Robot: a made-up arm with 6 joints. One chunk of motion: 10 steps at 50 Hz.
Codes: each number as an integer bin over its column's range. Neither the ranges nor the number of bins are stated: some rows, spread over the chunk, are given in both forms.
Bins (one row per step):
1: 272 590 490 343 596 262
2: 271 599 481 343 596 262
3: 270 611 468 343 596 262
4: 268 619 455 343 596 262
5: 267 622 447 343 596 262
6: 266 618 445 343 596 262
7: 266 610 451 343 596 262
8: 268 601 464 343 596 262
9: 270 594 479 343 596 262
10: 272 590 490 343 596 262
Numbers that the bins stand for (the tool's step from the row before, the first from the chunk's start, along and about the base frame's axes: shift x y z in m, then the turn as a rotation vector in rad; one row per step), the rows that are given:
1: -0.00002 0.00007 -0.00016 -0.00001 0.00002 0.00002
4: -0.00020 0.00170 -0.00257 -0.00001 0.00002 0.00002
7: -0.00028 0.00119 -0.00285 -0.00001 0.00002 0.00002
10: -0.00002 0.00007 -0.00016 -0.00001 0.00002 0.00002
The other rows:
2: -0.00006 0.00058 -0.00078 -0.00001 0.00002 0.00002
3: -0.00011 0.00125 -0.00168 -0.00001 0.00002 0.00002
5: -0.00024 0.00187 -0.00313 -0.00001 0.00002 0.00002
6: -0.00028 0.00164 -0.00326 -0.00001 0.00002 0.00002
8: -0.00020 0.00069 -0.00195 -0.00001 0.00002 0.00002
9: -0.00011 0.00030 -0.00092 -0.00001 0.00002 0.00002

